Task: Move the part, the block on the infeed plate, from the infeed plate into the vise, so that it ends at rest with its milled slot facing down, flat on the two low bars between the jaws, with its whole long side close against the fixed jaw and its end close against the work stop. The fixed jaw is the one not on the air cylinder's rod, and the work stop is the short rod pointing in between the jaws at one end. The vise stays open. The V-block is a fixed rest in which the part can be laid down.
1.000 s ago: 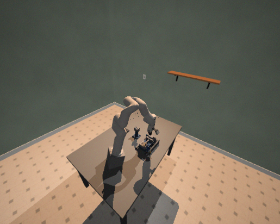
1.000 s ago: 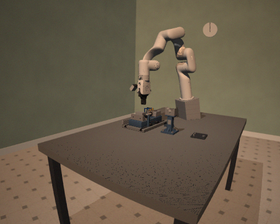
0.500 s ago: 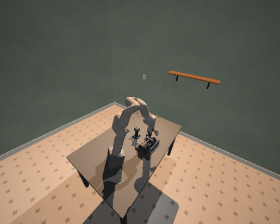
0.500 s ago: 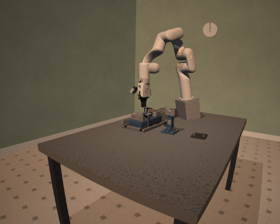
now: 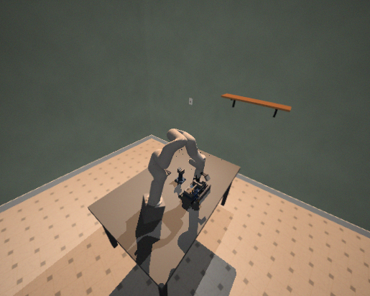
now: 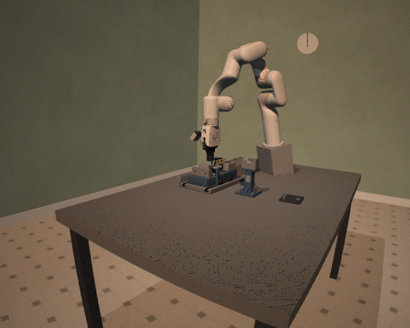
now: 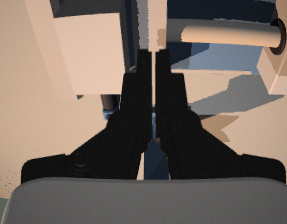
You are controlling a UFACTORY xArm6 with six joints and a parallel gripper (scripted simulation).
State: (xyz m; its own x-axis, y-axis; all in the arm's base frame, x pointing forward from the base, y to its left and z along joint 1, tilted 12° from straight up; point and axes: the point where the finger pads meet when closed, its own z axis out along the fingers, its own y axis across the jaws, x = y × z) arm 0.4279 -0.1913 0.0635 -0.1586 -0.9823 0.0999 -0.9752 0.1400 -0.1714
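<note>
Now: hand 5 cm above the part, 4 cm short of it and 1 cm to the left of it. From my hand the other things lie so: air cylinder rod: 6 cm below, 5 cm behind, 1 cm to the left; work stop: 5 cm below, 4 cm to the left, 4 cm ahead; vise base rail: 11 cm below, 9 cm to the right, 5 cm behind.
</note>
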